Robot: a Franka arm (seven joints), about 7 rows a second.
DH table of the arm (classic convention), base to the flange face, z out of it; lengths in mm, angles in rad. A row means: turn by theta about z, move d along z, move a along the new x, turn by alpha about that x. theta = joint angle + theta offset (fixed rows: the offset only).
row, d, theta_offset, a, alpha
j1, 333, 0, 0, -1.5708
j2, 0, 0, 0, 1.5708
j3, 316, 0, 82.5, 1.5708
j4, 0, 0, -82.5, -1.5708
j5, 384, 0, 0, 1.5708
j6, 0, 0, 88, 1.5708
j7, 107, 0, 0, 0
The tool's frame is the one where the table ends.
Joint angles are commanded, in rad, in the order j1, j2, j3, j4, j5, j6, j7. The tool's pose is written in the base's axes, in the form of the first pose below.
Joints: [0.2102, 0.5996, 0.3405, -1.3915, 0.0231, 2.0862, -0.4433]
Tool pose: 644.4, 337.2, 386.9, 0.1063, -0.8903, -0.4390, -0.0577
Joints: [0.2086, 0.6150, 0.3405, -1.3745, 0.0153, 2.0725, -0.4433]
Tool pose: 647.8, 335.6, 382.8, 0.1048, -0.8907, -0.4392, -0.0522
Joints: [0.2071, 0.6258, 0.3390, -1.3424, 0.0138, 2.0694, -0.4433]
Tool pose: 655.0, 333.6, 390.0, 0.1052, -0.8915, -0.4363, -0.0615
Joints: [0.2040, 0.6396, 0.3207, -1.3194, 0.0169, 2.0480, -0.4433]
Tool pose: 663.6, 321.9, 387.1, 0.1026, -0.8965, -0.4275, -0.0552
